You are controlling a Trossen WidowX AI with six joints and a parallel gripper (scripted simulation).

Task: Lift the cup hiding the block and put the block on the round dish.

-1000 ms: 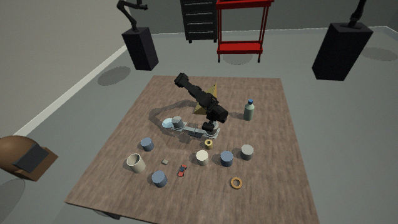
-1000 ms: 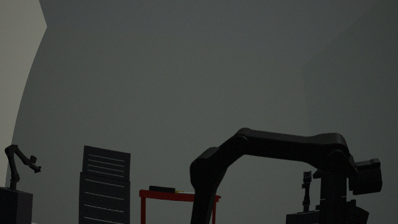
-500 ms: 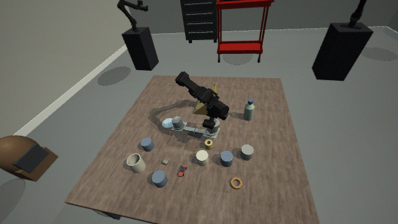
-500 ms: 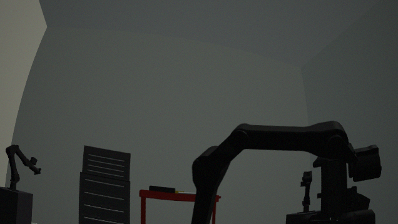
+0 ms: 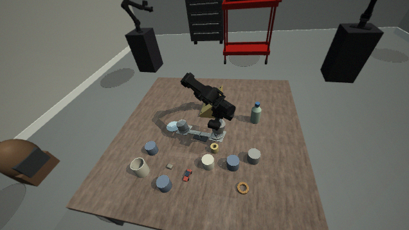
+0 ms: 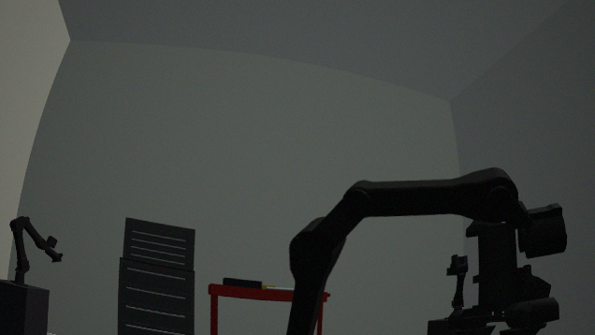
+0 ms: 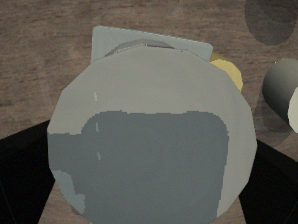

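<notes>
My gripper tip is now 1 cm to the left of the grey block and 8 cm above it. From my gripper tip the other things lie so: green bottle (24 cm behind, 21 cm to the left, 6 cm below); small balance (2 cm behind, 14 cm to the right, 14 cm below); grey cup (2 cm to the left).
</notes>
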